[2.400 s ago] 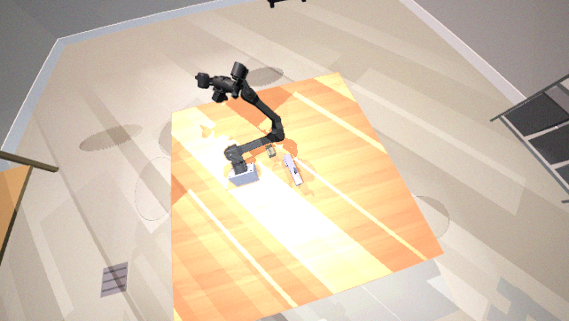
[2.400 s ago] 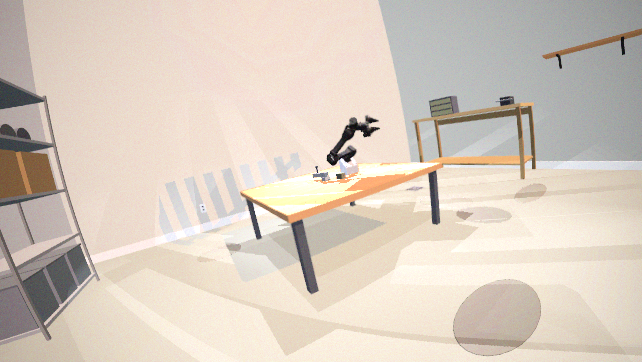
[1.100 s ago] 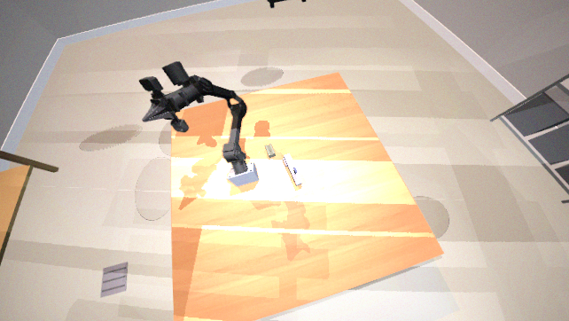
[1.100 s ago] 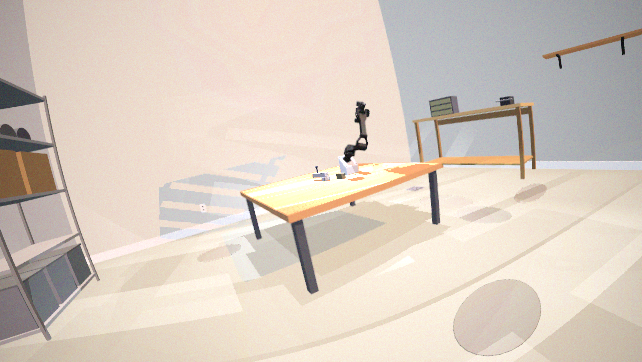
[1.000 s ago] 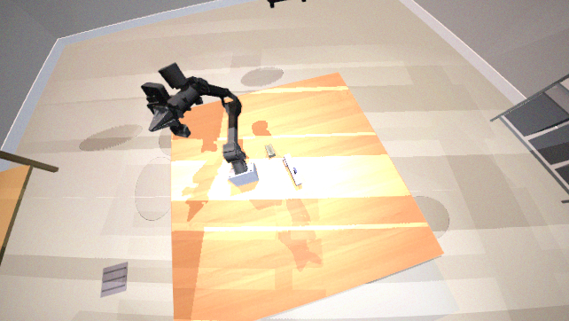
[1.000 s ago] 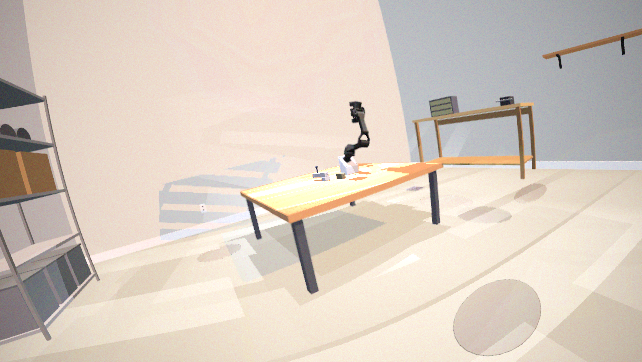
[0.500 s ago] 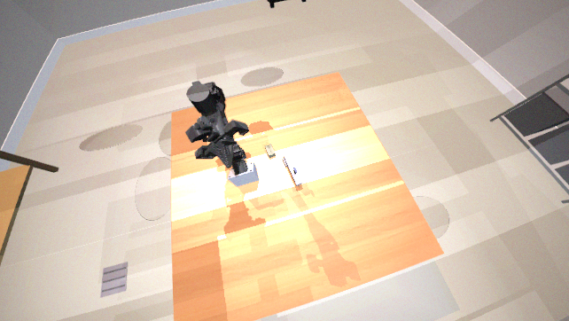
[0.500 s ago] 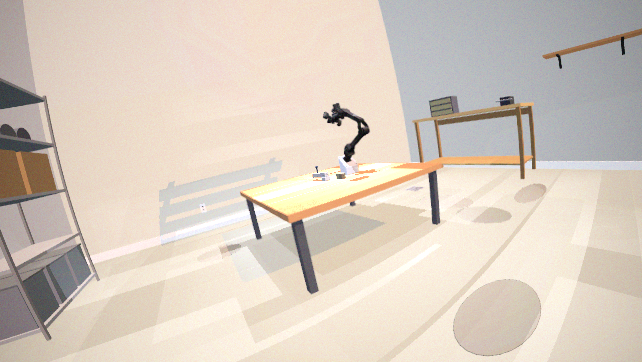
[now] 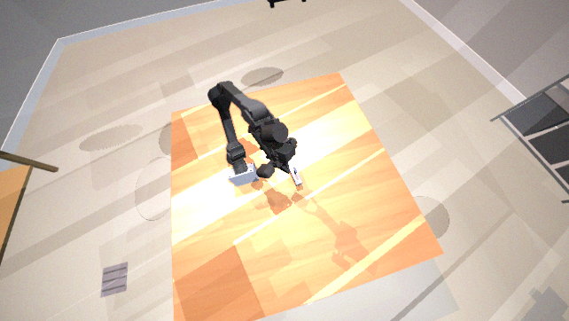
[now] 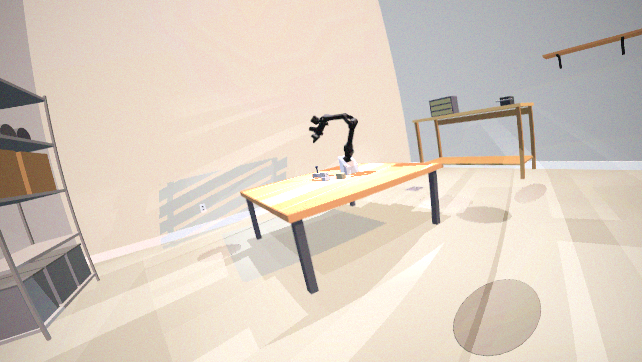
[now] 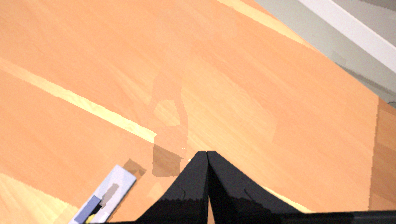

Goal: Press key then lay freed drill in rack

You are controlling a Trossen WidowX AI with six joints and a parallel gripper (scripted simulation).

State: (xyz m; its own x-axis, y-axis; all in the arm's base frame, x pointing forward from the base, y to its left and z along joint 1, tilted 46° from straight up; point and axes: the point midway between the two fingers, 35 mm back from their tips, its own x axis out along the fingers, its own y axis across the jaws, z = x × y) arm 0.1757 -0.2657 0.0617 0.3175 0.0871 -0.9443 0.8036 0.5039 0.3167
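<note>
Now: gripper tip 6 cm short of the drill, 12 cm to the right of it and 27 cm above it. The rest, counted from my gripper tip: grey block: 6 cm ahead, 11 cm to the left, 28 cm below.
</note>
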